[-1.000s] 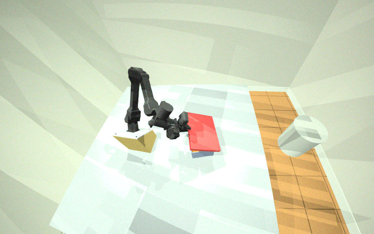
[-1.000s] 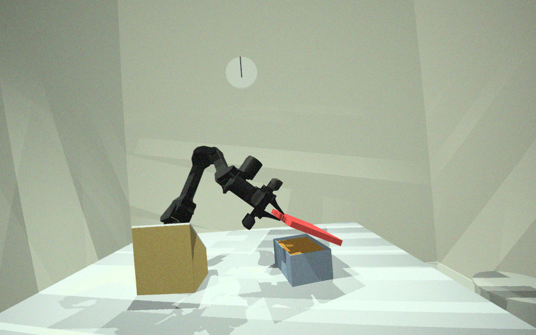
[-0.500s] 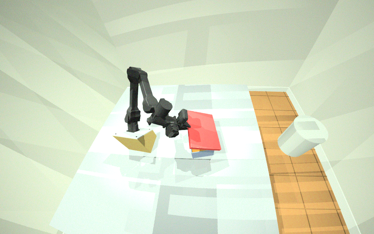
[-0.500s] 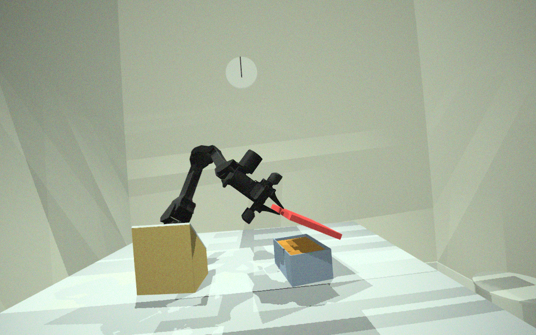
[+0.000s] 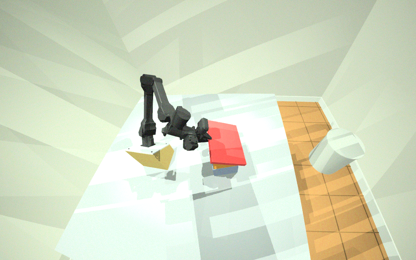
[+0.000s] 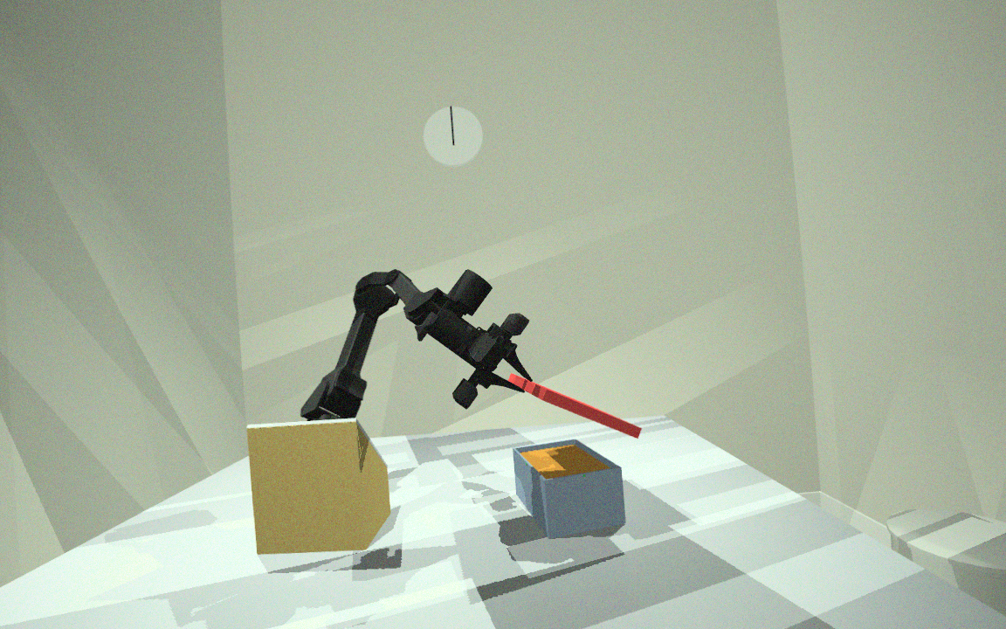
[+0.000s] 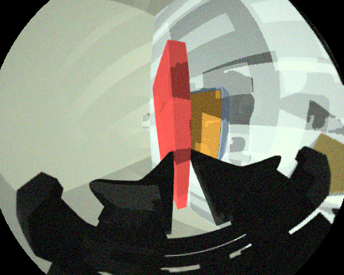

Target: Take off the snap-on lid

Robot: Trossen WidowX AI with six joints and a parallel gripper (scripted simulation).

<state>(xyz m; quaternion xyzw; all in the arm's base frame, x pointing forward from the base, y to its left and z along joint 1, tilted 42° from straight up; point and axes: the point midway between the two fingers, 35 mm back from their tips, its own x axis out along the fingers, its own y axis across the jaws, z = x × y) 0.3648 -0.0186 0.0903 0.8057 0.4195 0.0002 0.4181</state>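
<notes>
Right now my gripper tip is 70 mm short of the red lid, 20 mm to the right of it and 30 mm above it. Round my gripper tip: storage box: 50 mm ahead, 20 mm to the left, 180 mm below.
</notes>
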